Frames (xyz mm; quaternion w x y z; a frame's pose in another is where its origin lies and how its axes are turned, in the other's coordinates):
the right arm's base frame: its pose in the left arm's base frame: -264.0 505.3 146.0 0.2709 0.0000 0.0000 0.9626
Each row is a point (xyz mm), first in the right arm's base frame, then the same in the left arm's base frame.
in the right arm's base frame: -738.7 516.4 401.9
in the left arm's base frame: 97.0 -320.6 547.9
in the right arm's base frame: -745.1 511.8 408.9
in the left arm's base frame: 104.8 -320.0 554.9
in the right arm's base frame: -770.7 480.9 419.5
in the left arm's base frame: 142.8 -307.0 565.5
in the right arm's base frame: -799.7 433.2 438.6
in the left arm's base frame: 192.4 -281.4 584.6
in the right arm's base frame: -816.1 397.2 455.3
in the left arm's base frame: 225.2 -259.2 601.3
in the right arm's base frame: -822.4 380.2 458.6
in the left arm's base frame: 239.4 -248.0 604.6
